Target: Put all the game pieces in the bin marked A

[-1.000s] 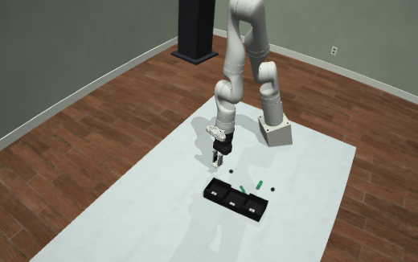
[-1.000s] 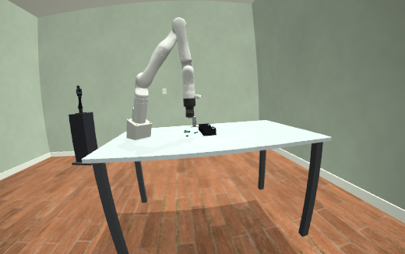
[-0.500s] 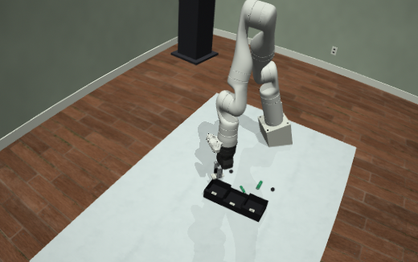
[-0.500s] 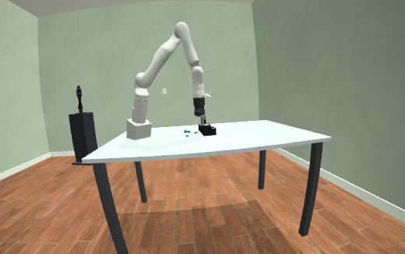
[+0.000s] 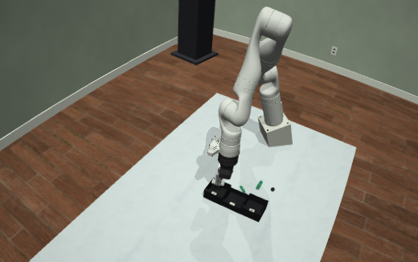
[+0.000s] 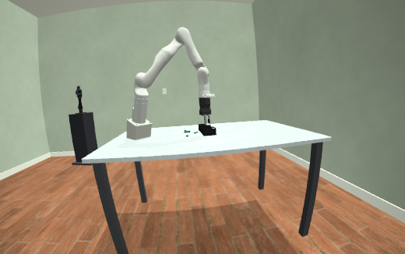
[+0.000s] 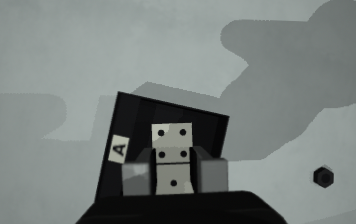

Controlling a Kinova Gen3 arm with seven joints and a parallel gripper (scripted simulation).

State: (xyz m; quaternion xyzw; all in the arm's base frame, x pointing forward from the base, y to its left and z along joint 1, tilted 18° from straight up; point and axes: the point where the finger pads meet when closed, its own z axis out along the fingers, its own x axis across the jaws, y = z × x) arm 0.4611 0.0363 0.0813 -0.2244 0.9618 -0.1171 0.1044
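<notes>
Now: hand 10 mm above the white domino. The rest, counted from my hand: black three-compartment bin: 90 mm to the left, 60 mm below, 10 mm behind; green item: 80 mm below, 80 mm behind, 70 mm to the left.
</notes>
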